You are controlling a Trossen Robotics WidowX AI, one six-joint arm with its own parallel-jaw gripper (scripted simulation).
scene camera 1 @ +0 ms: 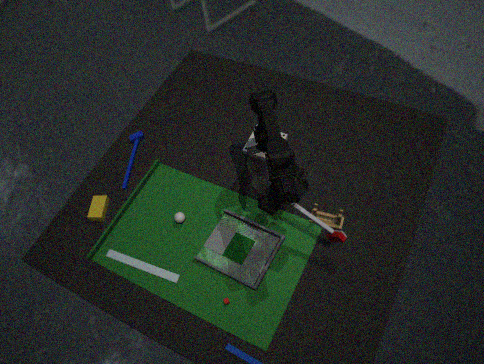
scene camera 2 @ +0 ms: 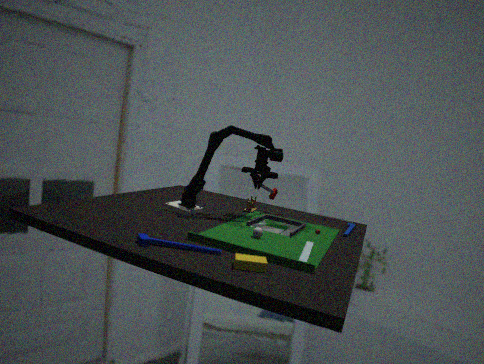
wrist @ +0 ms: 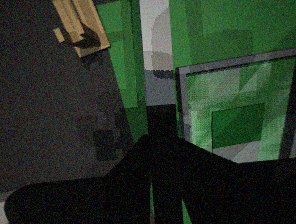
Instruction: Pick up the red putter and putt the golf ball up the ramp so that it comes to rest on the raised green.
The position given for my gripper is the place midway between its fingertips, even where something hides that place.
Note:
My gripper (scene camera 1: 281, 200) carries a red putter. I also see a green mat (wrist: 196, 39).
My gripper shows as well in the wrist view (wrist: 156, 139).

